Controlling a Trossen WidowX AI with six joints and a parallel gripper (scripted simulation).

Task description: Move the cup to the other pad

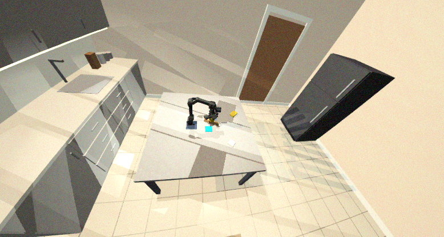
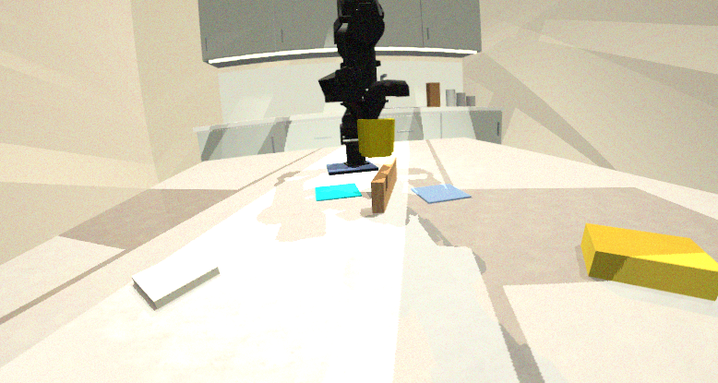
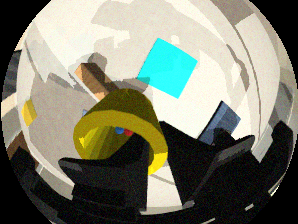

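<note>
My gripper tip is 20 mm past the turquoise pad, 60 mm to the left of it and 120 mm above it. Round my gripper tip: yellow cup (20 mm ahead, 10 mm to the left); wooden block (30 mm ahead, 30 mm to the left, 90 mm below); white flat block (220 mm ahead, 310 mm to the right, 110 mm below).
</note>
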